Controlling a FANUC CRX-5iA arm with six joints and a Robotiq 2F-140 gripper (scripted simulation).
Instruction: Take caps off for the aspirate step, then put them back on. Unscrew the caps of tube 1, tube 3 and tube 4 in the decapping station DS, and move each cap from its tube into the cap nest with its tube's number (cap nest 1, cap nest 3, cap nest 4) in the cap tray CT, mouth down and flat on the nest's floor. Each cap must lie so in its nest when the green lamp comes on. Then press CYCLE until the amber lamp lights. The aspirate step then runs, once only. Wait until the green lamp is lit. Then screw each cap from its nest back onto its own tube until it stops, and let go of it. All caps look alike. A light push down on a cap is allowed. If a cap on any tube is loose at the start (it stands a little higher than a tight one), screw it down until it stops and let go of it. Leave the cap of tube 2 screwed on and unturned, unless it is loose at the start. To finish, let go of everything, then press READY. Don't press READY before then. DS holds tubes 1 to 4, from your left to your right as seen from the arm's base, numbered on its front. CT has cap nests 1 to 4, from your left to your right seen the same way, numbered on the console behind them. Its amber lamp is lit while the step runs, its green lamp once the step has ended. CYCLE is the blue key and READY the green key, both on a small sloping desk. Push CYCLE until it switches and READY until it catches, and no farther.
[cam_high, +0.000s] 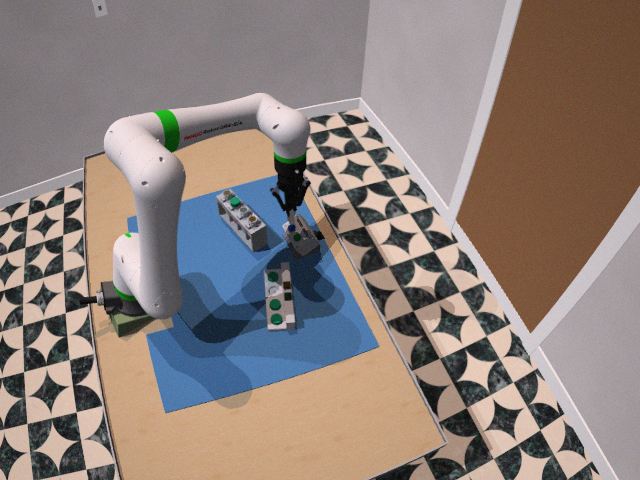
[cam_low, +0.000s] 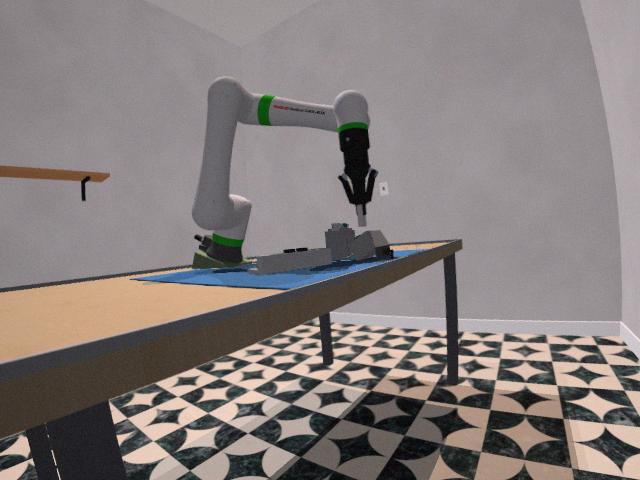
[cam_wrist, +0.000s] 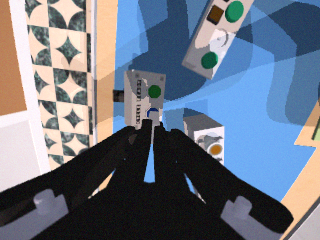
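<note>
Now: hand 7 cm above the blue cycle key. The rest, counted from my hand: sloping key desk 8 cm below, 2 cm to the right, 2 cm ahead; green ready key 7 cm below, 4 cm to the right.
</note>
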